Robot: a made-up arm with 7 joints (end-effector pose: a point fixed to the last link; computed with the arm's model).
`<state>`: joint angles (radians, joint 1 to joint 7).
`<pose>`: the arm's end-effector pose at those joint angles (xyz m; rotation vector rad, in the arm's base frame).
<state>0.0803 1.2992 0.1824 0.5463 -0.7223 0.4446 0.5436</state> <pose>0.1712 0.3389 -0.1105 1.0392 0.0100 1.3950</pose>
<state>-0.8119 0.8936 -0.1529 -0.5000 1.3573 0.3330 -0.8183</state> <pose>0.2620 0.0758 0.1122 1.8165 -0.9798 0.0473</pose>
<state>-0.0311 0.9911 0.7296 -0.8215 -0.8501 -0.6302 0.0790</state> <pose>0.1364 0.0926 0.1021 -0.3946 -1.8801 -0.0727</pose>
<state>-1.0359 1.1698 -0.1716 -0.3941 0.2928 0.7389 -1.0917</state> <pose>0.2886 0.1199 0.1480 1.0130 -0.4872 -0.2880</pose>
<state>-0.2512 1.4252 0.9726 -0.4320 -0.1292 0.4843 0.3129</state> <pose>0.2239 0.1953 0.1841 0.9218 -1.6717 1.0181</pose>
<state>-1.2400 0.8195 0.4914 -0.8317 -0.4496 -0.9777 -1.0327</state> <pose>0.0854 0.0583 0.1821 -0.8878 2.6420 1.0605</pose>
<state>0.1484 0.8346 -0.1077 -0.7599 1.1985 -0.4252 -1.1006</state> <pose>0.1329 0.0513 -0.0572 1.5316 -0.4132 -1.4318</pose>
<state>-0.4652 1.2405 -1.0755 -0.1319 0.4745 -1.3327 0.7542</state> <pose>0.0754 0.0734 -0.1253 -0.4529 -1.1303 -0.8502</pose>
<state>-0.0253 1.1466 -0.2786 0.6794 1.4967 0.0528 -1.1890</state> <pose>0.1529 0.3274 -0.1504 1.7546 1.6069 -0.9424</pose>
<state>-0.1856 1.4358 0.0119 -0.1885 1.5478 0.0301 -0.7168</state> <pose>0.2579 0.1942 0.0220 2.6014 -0.1286 -0.6329</pose>
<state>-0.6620 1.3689 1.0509 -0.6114 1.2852 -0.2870 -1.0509</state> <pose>0.1415 0.1223 0.2472 2.4987 -0.6877 0.7673</pose>
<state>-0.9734 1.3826 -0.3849 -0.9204 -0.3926 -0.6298 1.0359</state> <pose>0.1219 -0.0107 0.0854 -0.8554 -1.8758 -0.1570</pose>
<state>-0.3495 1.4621 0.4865 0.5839 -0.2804 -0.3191 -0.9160</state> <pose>0.2652 0.3215 0.1255 0.8133 -0.5884 -0.0151</pose>
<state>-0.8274 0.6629 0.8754 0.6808 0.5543 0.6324 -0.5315</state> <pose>0.3076 0.2958 -0.0335 0.2019 0.0795 1.0038</pose>
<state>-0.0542 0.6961 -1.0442 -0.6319 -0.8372 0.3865 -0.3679</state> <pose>0.0189 -0.0192 -0.0965 -0.7313 0.5870 -0.8145</pose>
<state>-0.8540 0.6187 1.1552 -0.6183 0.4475 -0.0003 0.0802</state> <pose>0.1799 0.2012 0.1895 0.6916 -2.0550 1.5265</pose>
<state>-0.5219 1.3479 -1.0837 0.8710 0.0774 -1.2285 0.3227</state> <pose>0.1673 0.2568 -0.1538 0.6948 -0.6097 -0.6241</pose>
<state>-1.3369 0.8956 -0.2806 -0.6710 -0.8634 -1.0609 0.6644</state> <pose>0.1086 0.0161 0.1836 -1.8448 -1.7505 -0.3999</pose>
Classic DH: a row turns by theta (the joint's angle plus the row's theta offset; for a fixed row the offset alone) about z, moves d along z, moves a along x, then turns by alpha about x. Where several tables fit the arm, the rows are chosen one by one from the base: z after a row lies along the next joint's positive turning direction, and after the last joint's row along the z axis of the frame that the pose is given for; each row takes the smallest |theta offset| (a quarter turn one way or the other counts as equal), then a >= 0, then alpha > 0; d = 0 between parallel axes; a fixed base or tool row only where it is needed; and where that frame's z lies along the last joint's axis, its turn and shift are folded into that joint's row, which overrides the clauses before.
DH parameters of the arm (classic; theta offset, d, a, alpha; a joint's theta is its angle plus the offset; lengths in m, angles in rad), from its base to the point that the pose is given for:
base (fixed): -0.071 0.0849 0.0147 -1.3004
joint 1: -1.3111 0.0508 -0.0424 -1.5708
joint 2: 1.2915 0.0238 -0.0241 1.5708
joint 3: 1.5708 -0.1867 0.0052 -1.5708
joint 4: -1.5708 -0.0352 0.0138 -1.5708
joint 5: 0 0.1336 0.0086 1.5708
joint 6: 1.5708 -0.0155 0.0946 1.5708
joint 7: 1.4867 -0.0384 -0.0114 -0.5235
tool (fixed): -0.9346 0.0242 0 0

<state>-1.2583 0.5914 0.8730 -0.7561 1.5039 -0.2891 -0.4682</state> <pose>0.1548 0.1274 0.2427 1.7783 -1.5695 1.4071</pose>
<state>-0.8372 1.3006 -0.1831 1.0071 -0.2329 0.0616 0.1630</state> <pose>0.3104 0.3409 0.0125 0.9841 -0.4971 1.0698</pose>
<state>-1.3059 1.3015 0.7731 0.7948 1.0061 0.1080 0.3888</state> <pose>0.2420 0.3599 0.2494 1.3085 -1.1290 1.8906</pose>
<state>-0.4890 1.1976 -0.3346 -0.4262 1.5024 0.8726 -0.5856</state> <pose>0.2348 0.1440 0.0510 2.1231 -0.7529 0.3250</pose>
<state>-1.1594 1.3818 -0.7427 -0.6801 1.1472 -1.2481 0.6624</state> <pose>0.2036 0.0428 -0.0088 0.2356 -2.2598 -2.0737</pose>
